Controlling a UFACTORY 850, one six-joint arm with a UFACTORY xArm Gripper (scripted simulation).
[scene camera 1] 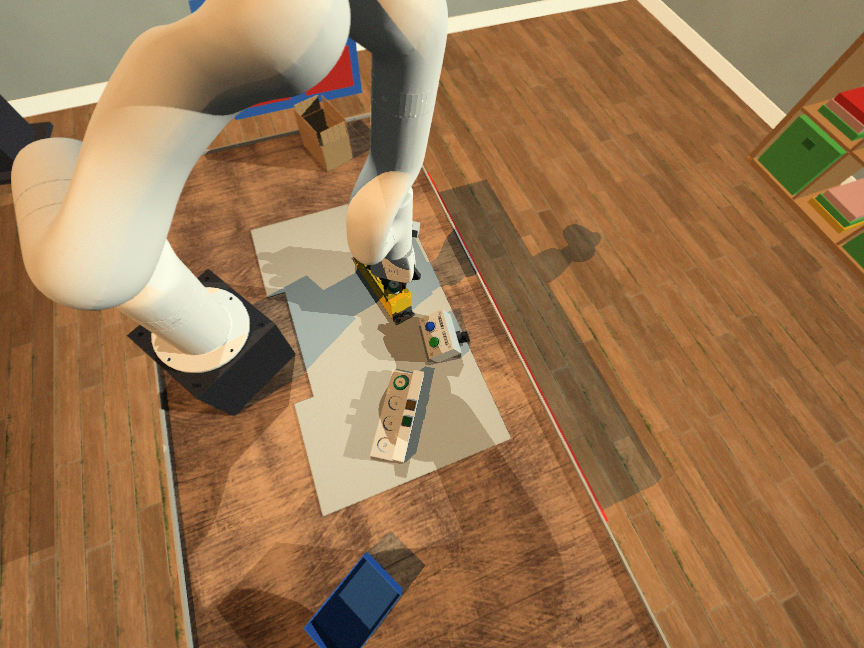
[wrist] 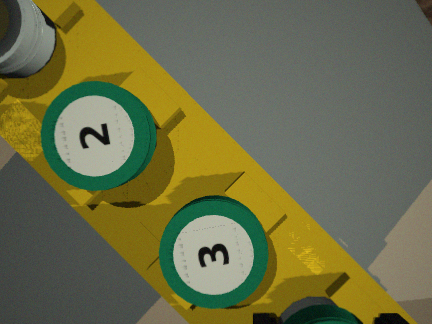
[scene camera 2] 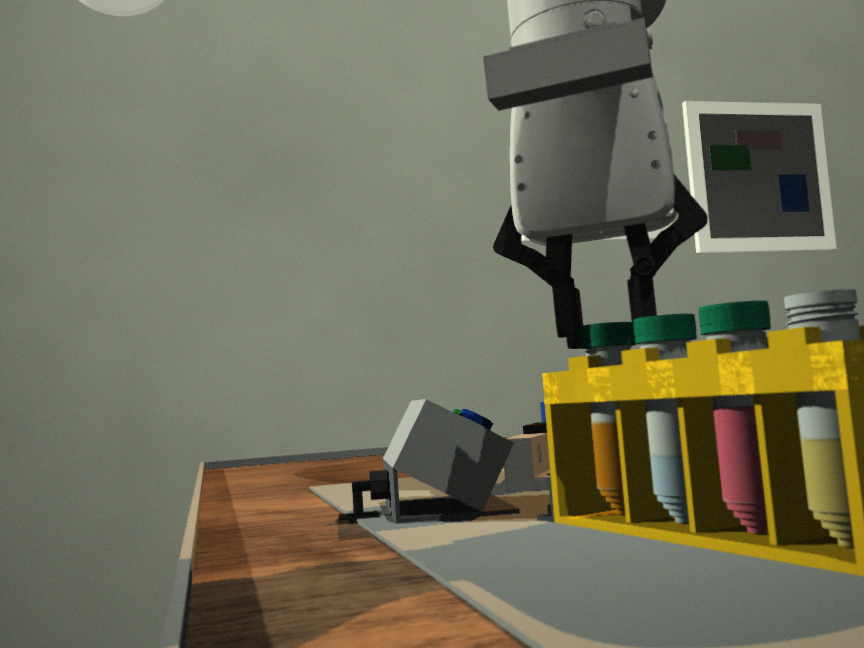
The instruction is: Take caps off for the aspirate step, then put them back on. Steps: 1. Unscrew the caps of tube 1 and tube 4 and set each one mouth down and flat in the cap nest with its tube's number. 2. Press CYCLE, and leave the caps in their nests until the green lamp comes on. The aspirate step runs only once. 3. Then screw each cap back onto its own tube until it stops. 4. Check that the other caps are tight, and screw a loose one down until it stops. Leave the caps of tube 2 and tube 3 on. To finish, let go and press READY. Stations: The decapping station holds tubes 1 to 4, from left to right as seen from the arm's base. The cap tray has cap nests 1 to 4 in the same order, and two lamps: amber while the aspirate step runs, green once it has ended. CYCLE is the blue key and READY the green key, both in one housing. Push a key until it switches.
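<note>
Scene camera 1 shows the gripper. The pictures show a cardboard box and a key housing as well as the gripper.
</note>
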